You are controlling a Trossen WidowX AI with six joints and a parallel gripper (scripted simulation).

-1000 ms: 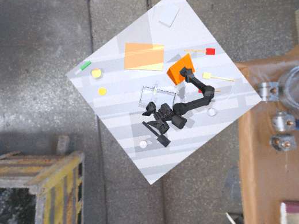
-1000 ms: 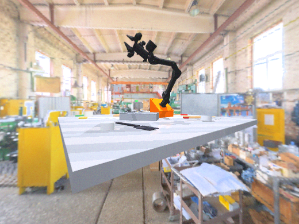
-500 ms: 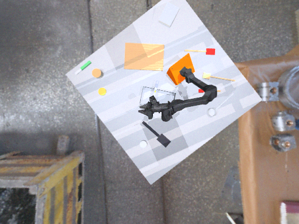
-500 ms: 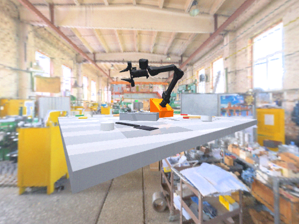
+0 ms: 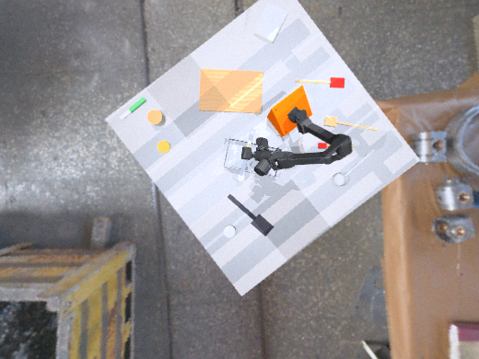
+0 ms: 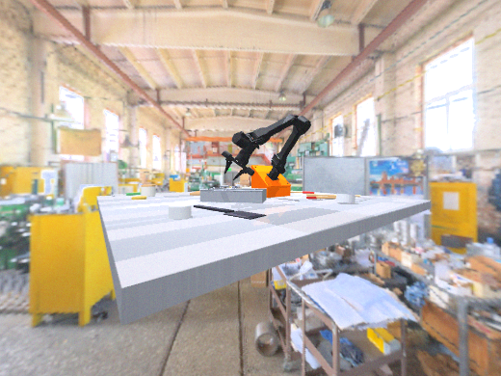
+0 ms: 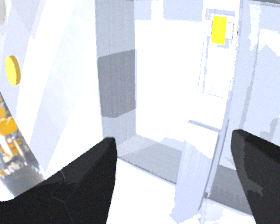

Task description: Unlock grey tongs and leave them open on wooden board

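My gripper tip is 40 mm past the yellow lock piece, 30 mm to the left of it and 50 mm above it. Also, from my gripper tip: wooden board 190 mm behind, 330 mm to the right, 110 mm below; roasting tin 10 mm behind, 30 mm to the left, 90 mm below; black spatula 220 mm ahead, 280 mm to the left, 110 mm below.
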